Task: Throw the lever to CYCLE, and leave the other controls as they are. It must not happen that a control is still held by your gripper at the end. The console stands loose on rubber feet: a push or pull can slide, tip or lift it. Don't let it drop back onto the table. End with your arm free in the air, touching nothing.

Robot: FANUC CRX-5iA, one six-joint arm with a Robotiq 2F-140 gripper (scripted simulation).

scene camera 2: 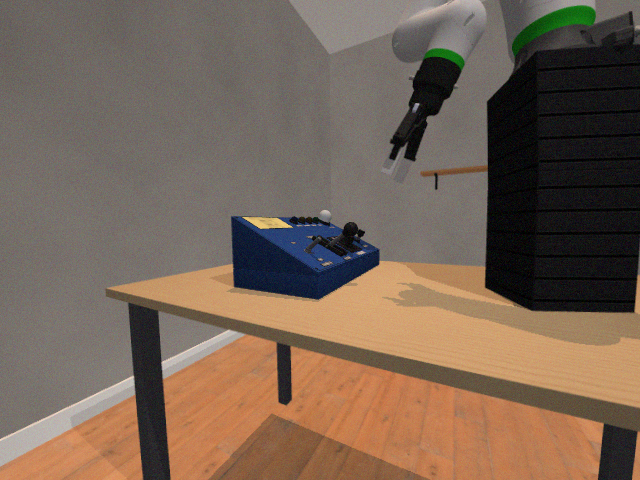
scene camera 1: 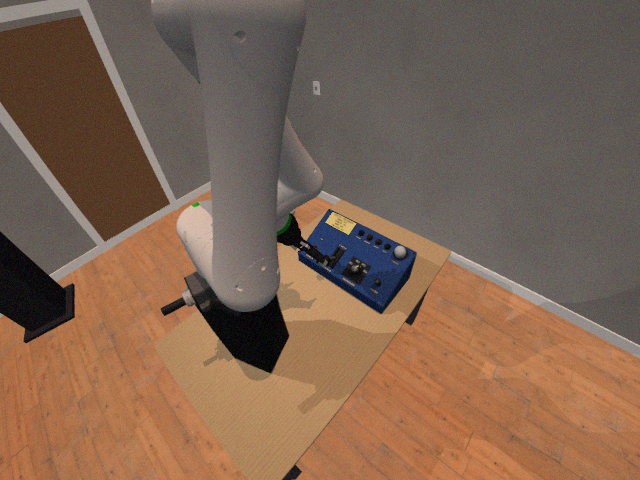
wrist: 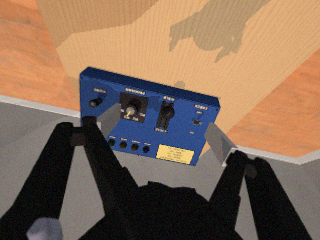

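Observation:
A blue console is there for me to see, and so is my gripper. The wrist view shows my gripper too.

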